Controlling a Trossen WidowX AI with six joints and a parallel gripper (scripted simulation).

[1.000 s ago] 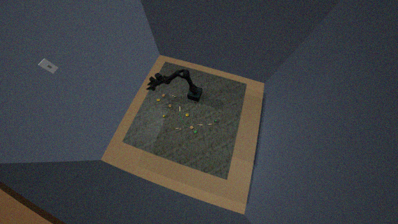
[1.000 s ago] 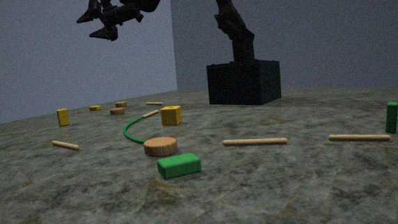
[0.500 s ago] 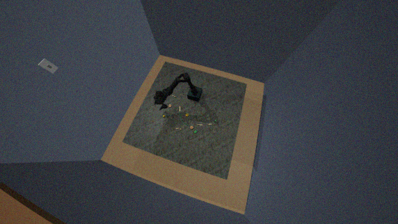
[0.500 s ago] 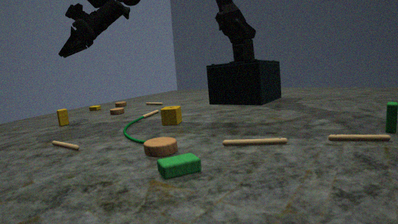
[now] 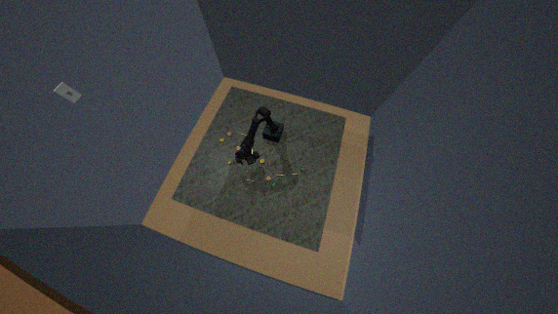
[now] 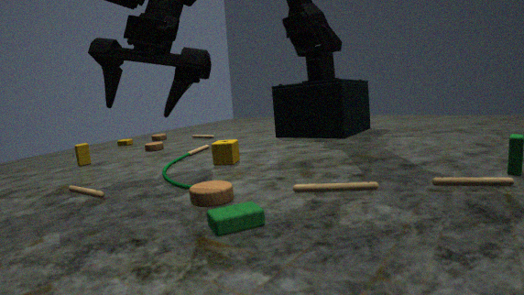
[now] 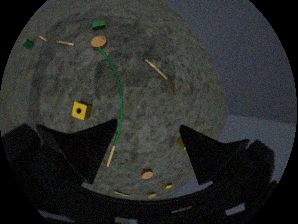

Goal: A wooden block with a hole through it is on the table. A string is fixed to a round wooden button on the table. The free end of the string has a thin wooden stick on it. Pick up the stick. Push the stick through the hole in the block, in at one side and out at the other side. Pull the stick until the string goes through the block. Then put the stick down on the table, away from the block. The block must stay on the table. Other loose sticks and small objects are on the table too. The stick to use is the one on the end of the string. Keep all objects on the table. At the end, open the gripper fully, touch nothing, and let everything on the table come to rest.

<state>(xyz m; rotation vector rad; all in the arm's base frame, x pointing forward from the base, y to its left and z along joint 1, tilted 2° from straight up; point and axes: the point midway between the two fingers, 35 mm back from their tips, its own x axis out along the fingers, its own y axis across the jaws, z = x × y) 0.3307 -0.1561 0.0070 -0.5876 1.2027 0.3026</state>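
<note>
My gripper tip is now 110 mm to the right of the yellow block, 70 mm above it and 60 mm past it. Round my gripper tip: green block: 250 mm to the left, 120 mm ahead, 80 mm below; thin wooden stick: 120 mm behind, 80 mm below; round wooden button: 200 mm to the left, 80 mm below, 80 mm ahead.
</note>
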